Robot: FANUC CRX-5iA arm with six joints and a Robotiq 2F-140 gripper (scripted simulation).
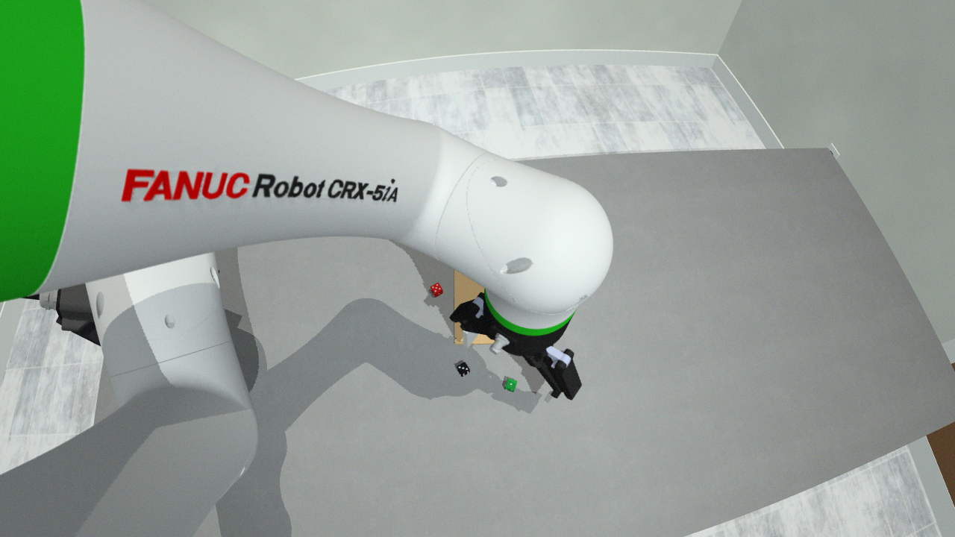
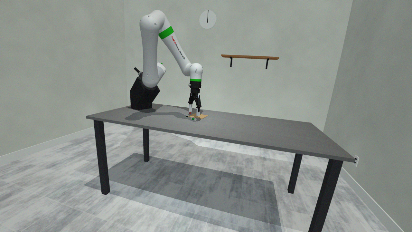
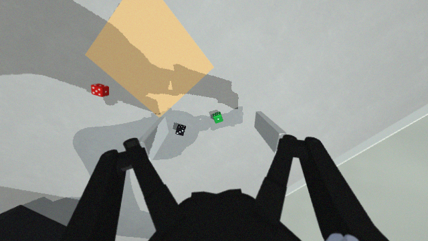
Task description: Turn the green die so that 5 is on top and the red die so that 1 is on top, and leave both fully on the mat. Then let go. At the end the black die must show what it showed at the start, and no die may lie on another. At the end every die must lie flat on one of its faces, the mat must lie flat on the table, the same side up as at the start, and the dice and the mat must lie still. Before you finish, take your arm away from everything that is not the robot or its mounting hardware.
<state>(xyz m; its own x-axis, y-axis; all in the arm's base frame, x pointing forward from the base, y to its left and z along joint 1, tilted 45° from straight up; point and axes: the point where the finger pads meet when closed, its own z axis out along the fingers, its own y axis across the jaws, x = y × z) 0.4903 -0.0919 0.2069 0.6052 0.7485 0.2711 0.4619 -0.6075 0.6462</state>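
Now: the green die 50 mm below my hand and 20 mm to the right of it. Round my hand: red die (180 mm to the left, 70 mm behind, 50 mm below); then tan mat (130 mm to the left, 60 mm below, 20 mm ahead); then black die (70 mm behind, 50 mm below, 30 mm to the left).
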